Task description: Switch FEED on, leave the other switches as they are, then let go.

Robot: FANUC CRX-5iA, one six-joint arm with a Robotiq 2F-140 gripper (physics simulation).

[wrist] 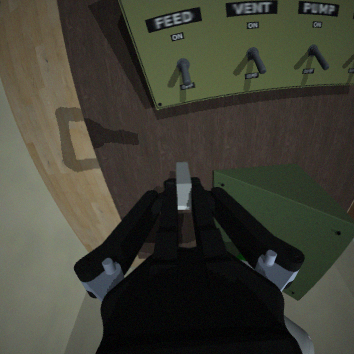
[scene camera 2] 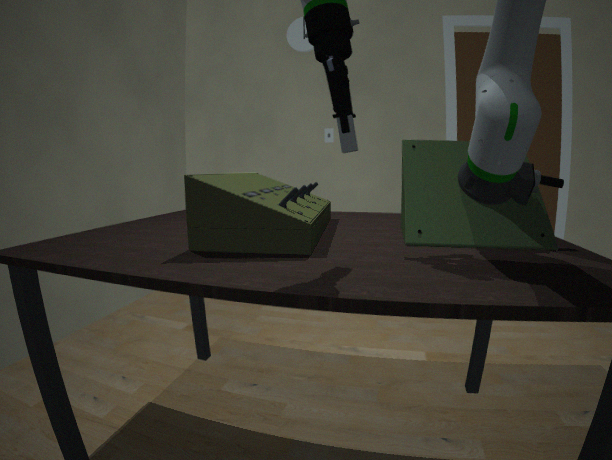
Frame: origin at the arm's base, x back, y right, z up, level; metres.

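Where they show: gripper, fingertip midpoint: (wrist: 181,171) (scene camera 2: 350,151); arm's base, origin of the base link: (scene camera 2: 486,181).
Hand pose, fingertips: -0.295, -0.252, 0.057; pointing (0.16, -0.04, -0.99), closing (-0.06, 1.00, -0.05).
Note:
Each offset is from my fingertips to the top centre of the thing, as dx, dy, dz. Level surfaces: height alone.
A sloped olive switch box (scene camera 2: 250,230) (wrist: 215,30) stands on the table, its labels reading FEED, VENT and PUMP in the wrist view. The FEED lever {-0.130, -0.001, -0.070} (wrist: 185,72) leans down toward its OFF mark, away from ON. The VENT lever {-0.158, +0.116, -0.070} (wrist: 257,61) and the PUMP lever {-0.187, +0.233, -0.070} (wrist: 319,57) also lean down toward OFF. Part of a further switch is cut off at the right edge. My gripper (scene camera 2: 349,151) (wrist: 181,171) is shut and empty, its fingertips together. It is above the table, higher than the levers and to their right in the scene view, apart from the box.
A green wedge-shaped stand (scene camera 2: 435,200) (wrist: 280,220) is on the table at the right, and the arm's base (scene camera 2: 492,182) is mounted at it. The dark table {dz -0.198} (scene camera 2: 240,277) (wrist: 175,130) has its front edge toward the scene camera. The gripper's shadow falls across the table and floor.

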